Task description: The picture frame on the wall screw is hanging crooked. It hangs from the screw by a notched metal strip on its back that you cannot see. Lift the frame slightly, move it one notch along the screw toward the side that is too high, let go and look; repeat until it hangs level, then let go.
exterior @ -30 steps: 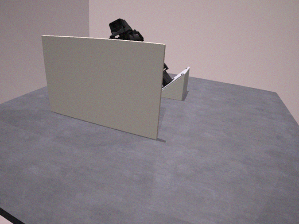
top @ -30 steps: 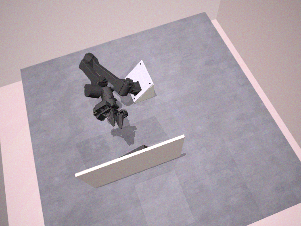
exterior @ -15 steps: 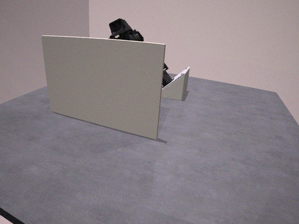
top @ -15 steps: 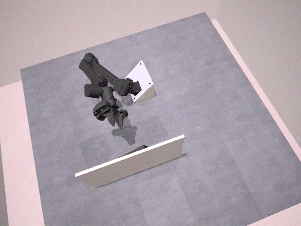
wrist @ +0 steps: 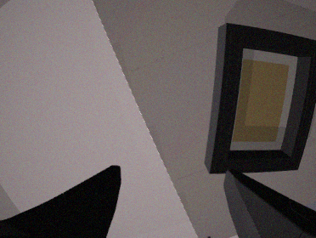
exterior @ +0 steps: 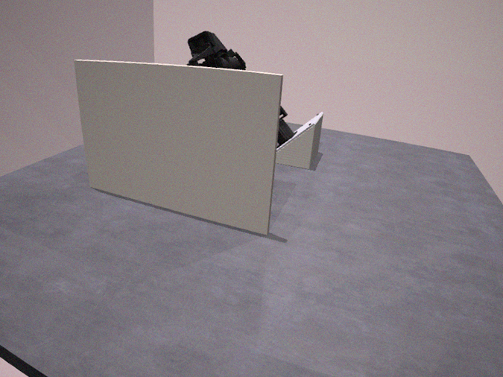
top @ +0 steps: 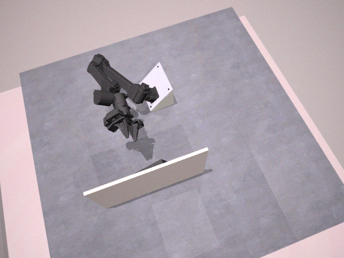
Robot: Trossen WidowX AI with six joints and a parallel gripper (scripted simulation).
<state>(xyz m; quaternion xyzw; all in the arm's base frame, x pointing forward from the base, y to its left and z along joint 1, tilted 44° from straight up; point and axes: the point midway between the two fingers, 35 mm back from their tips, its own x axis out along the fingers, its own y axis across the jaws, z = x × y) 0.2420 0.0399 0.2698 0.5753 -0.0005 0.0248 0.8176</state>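
Now: the picture frame 130 mm ahead of my gripper tip, 30 mm to the left of it and 110 mm below it. From my gripper tip the other things lie so: wall panel (140 mm ahead, 20 mm to the left, 120 mm below).
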